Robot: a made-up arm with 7 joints.
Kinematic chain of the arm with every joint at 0, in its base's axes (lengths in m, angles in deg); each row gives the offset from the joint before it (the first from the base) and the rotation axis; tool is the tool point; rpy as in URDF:
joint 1: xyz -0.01 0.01 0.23 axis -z
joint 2: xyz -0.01 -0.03 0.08 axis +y
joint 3: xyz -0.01 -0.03 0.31 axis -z
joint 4: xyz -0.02 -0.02 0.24 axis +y
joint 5: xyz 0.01 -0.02 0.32 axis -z
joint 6: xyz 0 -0.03 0.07 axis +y
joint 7: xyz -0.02 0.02 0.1 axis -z
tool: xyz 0 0.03 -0.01 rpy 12.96 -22.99 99.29
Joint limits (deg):
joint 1: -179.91..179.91
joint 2: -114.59..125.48
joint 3: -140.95..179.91
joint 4: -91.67..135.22
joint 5: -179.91..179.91
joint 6: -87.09..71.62
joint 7: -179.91..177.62
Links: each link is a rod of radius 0.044 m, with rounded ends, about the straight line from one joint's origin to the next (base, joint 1, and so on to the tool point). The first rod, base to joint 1, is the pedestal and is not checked.
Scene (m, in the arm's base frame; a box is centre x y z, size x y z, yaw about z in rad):
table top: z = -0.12
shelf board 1: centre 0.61 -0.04 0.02 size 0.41 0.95 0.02 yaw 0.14
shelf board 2: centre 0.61 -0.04 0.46 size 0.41 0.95 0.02 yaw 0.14
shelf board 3: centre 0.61 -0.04 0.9 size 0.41 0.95 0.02 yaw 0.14
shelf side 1: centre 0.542 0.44 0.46 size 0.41 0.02 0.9 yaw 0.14
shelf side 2: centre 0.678 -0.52 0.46 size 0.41 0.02 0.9 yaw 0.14
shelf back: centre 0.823 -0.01 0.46 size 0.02 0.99 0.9 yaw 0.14
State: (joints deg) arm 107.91 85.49 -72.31 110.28 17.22 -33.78 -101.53
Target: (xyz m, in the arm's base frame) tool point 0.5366 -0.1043 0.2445
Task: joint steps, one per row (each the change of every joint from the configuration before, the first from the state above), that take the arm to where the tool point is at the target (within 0.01 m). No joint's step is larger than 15 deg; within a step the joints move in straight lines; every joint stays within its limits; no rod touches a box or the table.
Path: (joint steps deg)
1: -14.20 0.66 -2.34 0.77 0.29 2.03 0.03
2: -14.20 0.67 -2.34 0.77 0.28 2.03 0.03
3: -14.20 0.66 -2.33 0.78 0.29 2.03 0.03
4: -14.20 0.67 -2.34 0.77 0.29 2.03 0.03

